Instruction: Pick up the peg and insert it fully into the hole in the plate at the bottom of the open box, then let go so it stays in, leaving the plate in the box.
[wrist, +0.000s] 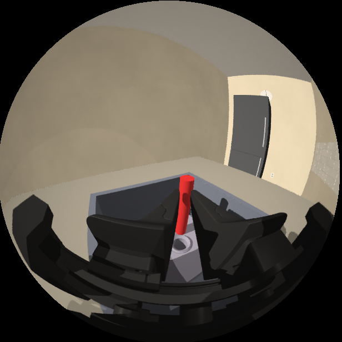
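The red peg (184, 210) is roughly upright, with its top end between the two black fingertips. My gripper (184, 193) is closed in around the upper part of the peg, with a fingertip against each side, over the open box (120, 202). The peg's lower end shows just behind the round, raised-rim hole (181, 244) in the light grey plate (191, 260). The hole looks open and dark inside. Whether the peg's lower end touches the plate cannot be told. The fingers hide much of the plate and the box floor.
The box's grey-blue walls rise behind and to both sides of the fingers. A beige surface (65, 202) surrounds the box. A dark grey fridge (249, 127) stands far off against a cream wall (295, 125) at the right.
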